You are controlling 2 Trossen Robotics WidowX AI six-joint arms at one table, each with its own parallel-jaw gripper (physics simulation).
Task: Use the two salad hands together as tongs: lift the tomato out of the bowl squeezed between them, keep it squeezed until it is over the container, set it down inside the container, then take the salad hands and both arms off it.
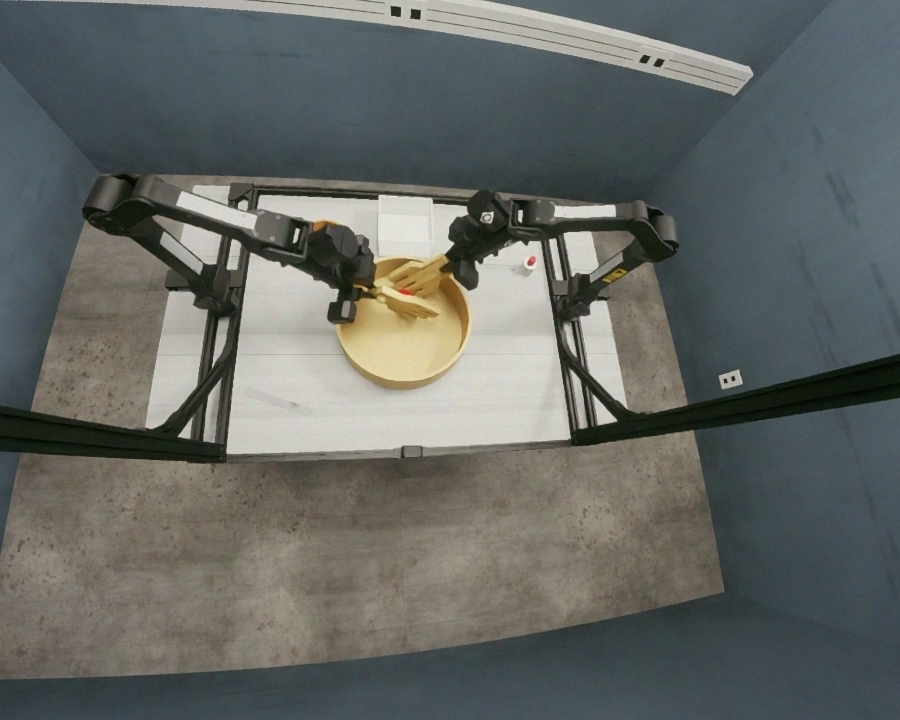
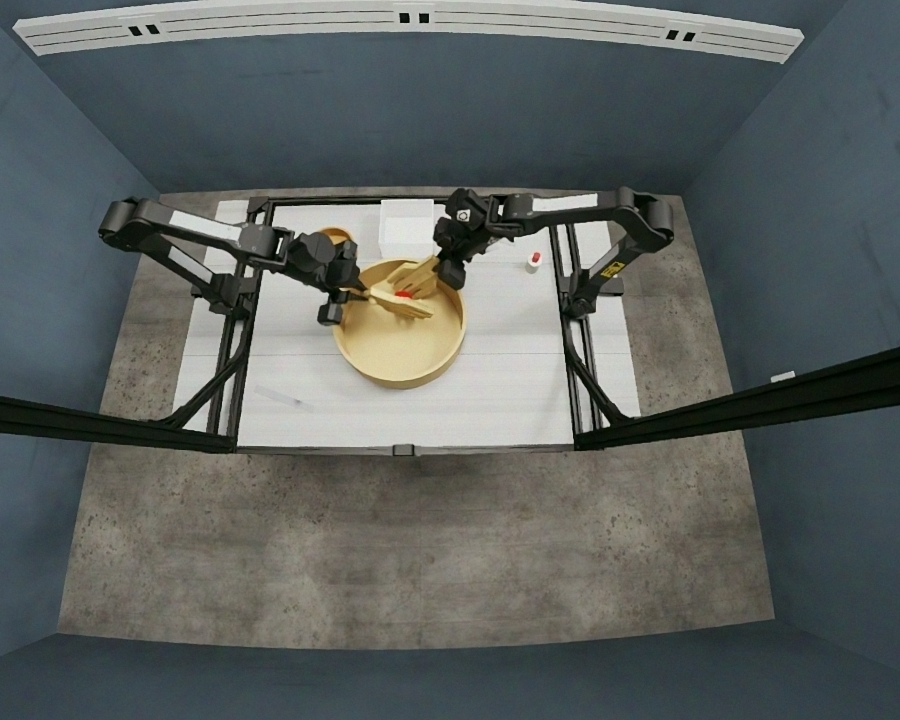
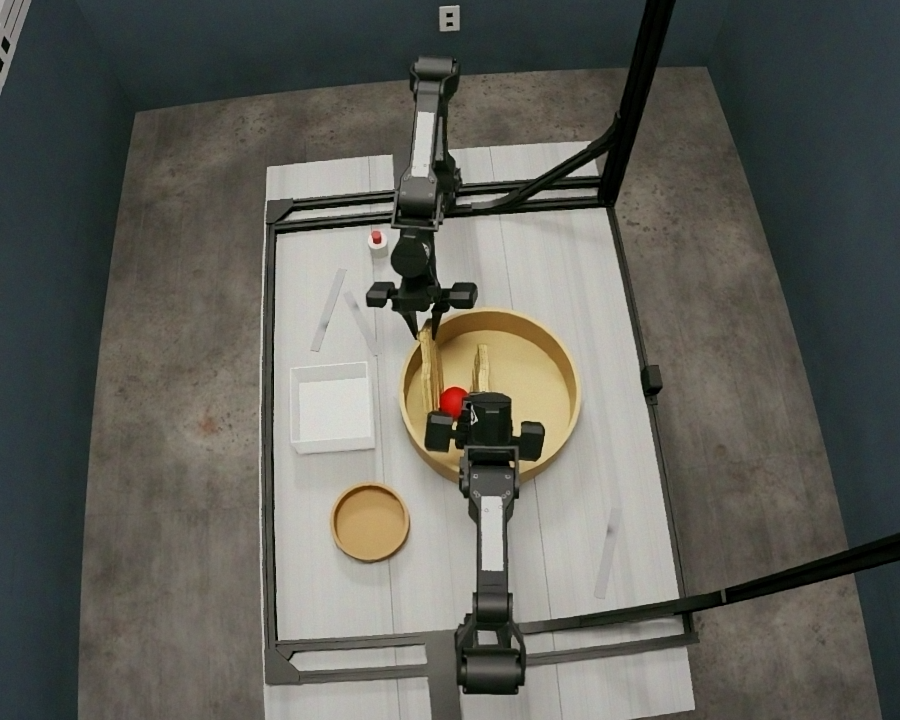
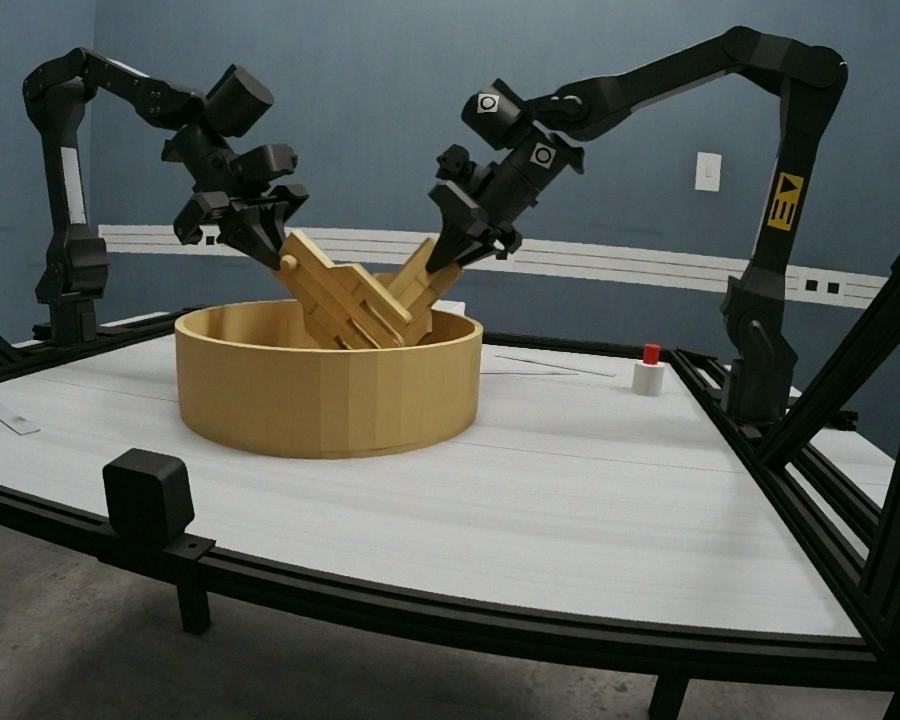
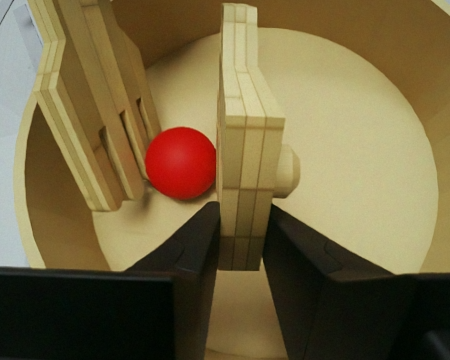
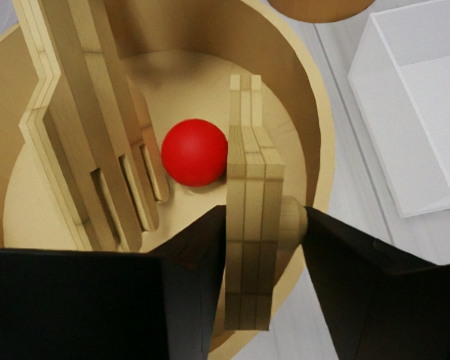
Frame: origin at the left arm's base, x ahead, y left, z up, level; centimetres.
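Seen in the pictures: left gripper, fingertip midpoint: [image 1: 375, 294] [image 2: 368, 296] [image 4: 285, 267] [image 5: 239, 213]; right gripper, fingertip midpoint: [image 1: 441, 265] [image 2: 434, 265] [image 3: 425, 339] [image 4: 433, 272] [image 6: 263, 216]; left arm's base, link origin: [image 1: 224, 305] [image 2: 239, 309] [image 4: 73, 341]; right arm's base, link origin: [image 1: 567, 310] [image 2: 574, 308] [image 4: 753, 417].
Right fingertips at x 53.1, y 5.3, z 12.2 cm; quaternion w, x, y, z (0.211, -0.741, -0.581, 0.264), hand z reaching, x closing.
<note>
Pixels of each thing's middle, then the offset from my right fingertips to it.
- red tomato, body centre: [image 5: 182, 163] [image 6: 195, 153] [image 3: 455, 402] [image 1: 403, 300] [image 2: 402, 302] dx -8.5, dy -4.5, dz -10.4 cm
- large wooden bowl, body centre: [image 5: 261, 145] [image 6: 120, 164] [image 4: 329, 361] [image 3: 489, 397] [image 1: 404, 322] [image 2: 401, 322] dx -8.5, dy -10.8, dz -9.5 cm
- left salad hand, body centre: [image 5: 244, 108] [image 6: 92, 122] [image 4: 333, 304] [image 3: 483, 387] [image 1: 404, 306] [image 2: 397, 307] dx -8.8, dy -9.5, dz -3.4 cm
- right salad hand, body centre: [image 6: 252, 167] [image 5: 92, 80] [image 4: 400, 307] [image 3: 428, 369] [image 1: 423, 274] [image 2: 419, 275] dx -3.9, dy +0.0, dz -4.6 cm
- white container, body centre: [image 3: 332, 408] [image 1: 405, 227] [image 2: 407, 229] dx -7.7, dy +18.4, dz -10.3 cm
- small round brown dish, body centre: [image 3: 370, 522] [image 2: 331, 251] dx -29.3, dy +12.6, dz -12.1 cm
- white bottle with a red cap, body centre: [image 4: 649, 369] [image 3: 377, 242] [image 2: 534, 261] [image 1: 529, 264] dx +28.0, dy +8.5, dz -10.9 cm
The red tomato [image 1: 406, 292] [image 3: 452, 403] [image 5: 181, 163] [image 6: 195, 152] is between the two wooden salad hands, low in the large wooden bowl [image 3: 525, 360] [image 4: 330, 405]. It appears to touch both; whether it touches the bowl floor I cannot tell. My left gripper [image 4: 283, 261] [image 5: 239, 213] is shut on the left salad hand [image 4: 337, 292] [image 5: 250, 145]. My right gripper [image 3: 426, 330] [image 6: 263, 216] is shut on the right salad hand [image 3: 427, 367] [image 6: 255, 210]. Both hands slope down into the bowl. The white container [image 3: 335, 444] [image 6: 385, 125] stands beside the bowl.
A small round brown dish [image 3: 369, 554] stands near the container. A white bottle with a red cap [image 3: 377, 244] [image 4: 647, 377] stands near the right arm's base. Black frame rails [image 4: 450, 600] edge the table. The bowl's high wall surrounds the salad hands' lower ends.
</note>
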